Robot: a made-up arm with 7 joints.
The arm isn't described. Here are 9 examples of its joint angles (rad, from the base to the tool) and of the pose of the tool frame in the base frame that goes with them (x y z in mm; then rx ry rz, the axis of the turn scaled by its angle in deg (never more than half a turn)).
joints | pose
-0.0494 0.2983 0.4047 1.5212 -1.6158 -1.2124 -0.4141 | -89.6 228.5 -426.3 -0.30 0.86 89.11
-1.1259 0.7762 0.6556 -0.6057 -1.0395 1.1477 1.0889 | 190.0 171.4 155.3 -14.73 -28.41 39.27
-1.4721 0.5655 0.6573 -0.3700 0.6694 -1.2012 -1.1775 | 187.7 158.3 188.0 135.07 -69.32 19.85
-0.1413 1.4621 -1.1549 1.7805 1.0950 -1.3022 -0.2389 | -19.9 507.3 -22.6 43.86 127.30 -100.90
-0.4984 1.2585 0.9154 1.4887 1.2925 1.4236 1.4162 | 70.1 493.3 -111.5 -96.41 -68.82 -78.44
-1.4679 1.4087 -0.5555 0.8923 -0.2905 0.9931 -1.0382 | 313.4 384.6 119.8 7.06 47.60 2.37
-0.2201 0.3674 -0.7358 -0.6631 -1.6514 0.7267 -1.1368 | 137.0 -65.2 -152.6 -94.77 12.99 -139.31
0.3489 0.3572 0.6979 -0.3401 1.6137 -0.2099 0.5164 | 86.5 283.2 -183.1 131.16 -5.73 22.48
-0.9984 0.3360 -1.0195 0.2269 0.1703 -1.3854 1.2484 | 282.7 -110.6 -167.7 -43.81 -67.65 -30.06
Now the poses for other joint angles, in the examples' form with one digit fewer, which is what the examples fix.
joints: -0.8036 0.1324 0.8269 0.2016 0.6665 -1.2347 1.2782
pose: 326 197 -122 -6.5 -96.2 75.3
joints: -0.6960 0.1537 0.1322 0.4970 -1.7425 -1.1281 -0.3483
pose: 356 113 -238 -70.0 -58.4 39.3
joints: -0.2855 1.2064 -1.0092 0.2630 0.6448 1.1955 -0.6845
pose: 169 286 -281 103.1 107.3 -5.6
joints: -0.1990 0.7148 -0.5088 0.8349 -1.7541 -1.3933 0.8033
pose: 143 287 -349 -21.1 -23.9 96.5
